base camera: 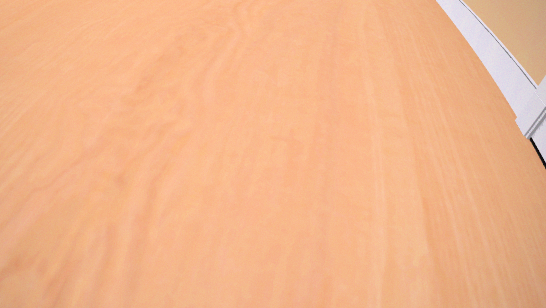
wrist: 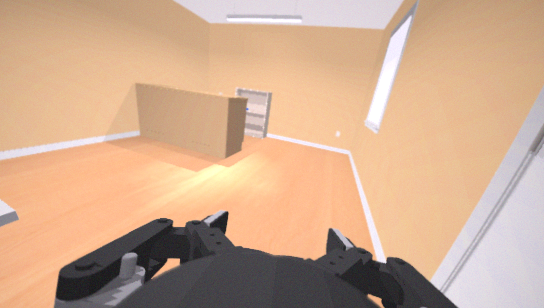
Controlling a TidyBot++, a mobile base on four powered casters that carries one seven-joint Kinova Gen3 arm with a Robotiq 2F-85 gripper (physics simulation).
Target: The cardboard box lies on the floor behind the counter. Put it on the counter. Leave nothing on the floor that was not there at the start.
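Places are measured from the arm's base along level axes (x ahead, y left, z up), in centimetres.
Where they show: gripper, between the fingertips: (wrist: 276, 230).
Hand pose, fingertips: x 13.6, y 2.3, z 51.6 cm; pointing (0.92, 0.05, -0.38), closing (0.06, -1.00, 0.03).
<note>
After its pixels a point has its place.
The counter (wrist: 182, 120) {y 182.5, x 248.4, z 5.2 cm} is a long tan block standing across the room, left of the middle in the wrist view. Its right end face is turned partly toward me. The cardboard box does not show in either view, and the floor behind the counter is hidden by it. My gripper (wrist: 276, 230) {y 2.3, x 13.6, z 51.6 cm} is open, with its fingers wide apart and no object between them. It is far from the counter.
A grey shelf unit (wrist: 269, 116) stands beyond the counter's right end. A wall with a high window (wrist: 392, 75) {y -92.2, x 239.9, z 103.0 cm} runs along the right, with a white door (wrist: 510, 250) {y -61.2, x 47.6, z 32.1 cm} nearby. A white edge (wrist: 7, 215) {y 57.9, x 19.9, z 31.8 cm} shows at far left. White baseboard (base camera: 492, 60) {y -67.7, x 86.8, z -36.2 cm} shows at upper right.
</note>
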